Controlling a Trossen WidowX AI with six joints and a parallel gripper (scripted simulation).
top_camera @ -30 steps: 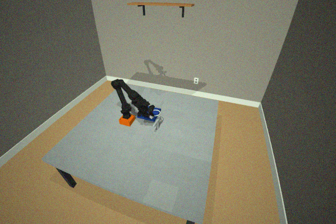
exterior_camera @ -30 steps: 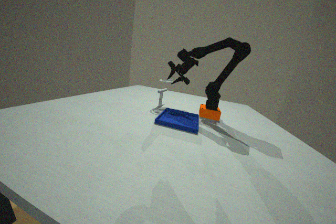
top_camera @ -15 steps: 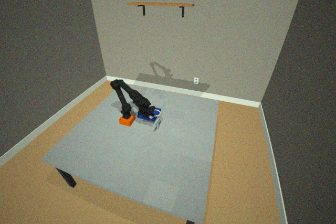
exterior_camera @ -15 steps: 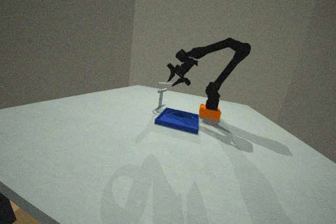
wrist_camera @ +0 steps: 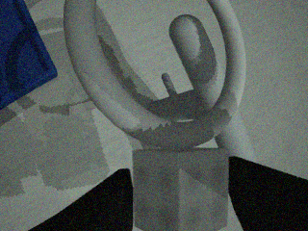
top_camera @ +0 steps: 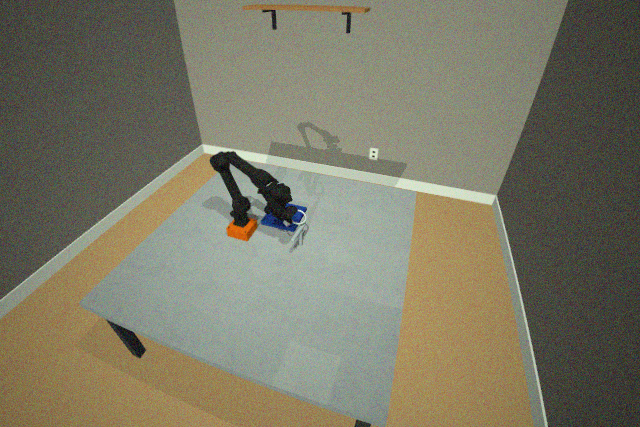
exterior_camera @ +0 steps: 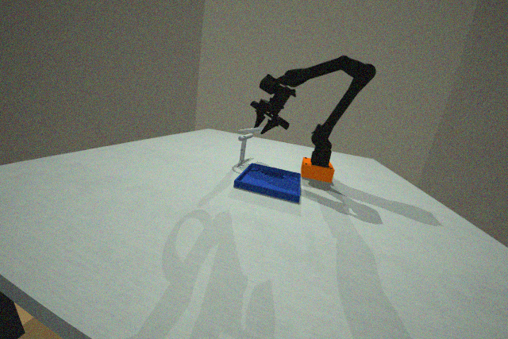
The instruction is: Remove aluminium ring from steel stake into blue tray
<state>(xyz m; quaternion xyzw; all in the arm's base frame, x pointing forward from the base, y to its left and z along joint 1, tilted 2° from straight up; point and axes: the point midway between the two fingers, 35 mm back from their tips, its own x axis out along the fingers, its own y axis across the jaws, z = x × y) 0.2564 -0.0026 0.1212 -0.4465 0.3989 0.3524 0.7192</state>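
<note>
The aluminium ring is 2 cm ahead of my gripper tip and 4 cm to the left of it. The rest, counted from my gripper tip: blue tray (12 cm behind, 17 cm to the left, 13 cm below).
</note>
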